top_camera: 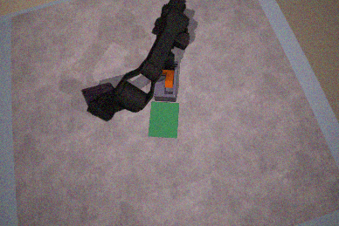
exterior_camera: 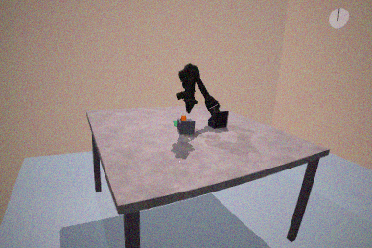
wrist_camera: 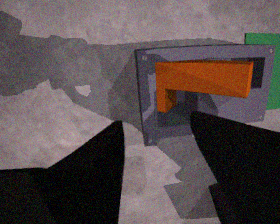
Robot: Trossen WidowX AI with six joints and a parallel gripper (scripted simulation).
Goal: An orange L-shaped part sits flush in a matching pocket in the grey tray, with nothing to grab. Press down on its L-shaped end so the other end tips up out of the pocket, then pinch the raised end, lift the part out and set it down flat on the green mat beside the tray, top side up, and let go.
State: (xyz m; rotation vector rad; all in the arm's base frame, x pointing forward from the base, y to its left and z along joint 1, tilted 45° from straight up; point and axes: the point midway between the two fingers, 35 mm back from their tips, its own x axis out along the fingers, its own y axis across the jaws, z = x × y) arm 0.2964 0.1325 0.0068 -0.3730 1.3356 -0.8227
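Now: gripper tip 100 mm above the orange L-shaped part, 40 mm to the left of it and 20 mm past it. Round my gripper tip: green mat (210 mm to the right, 160 mm below, 80 mm behind).
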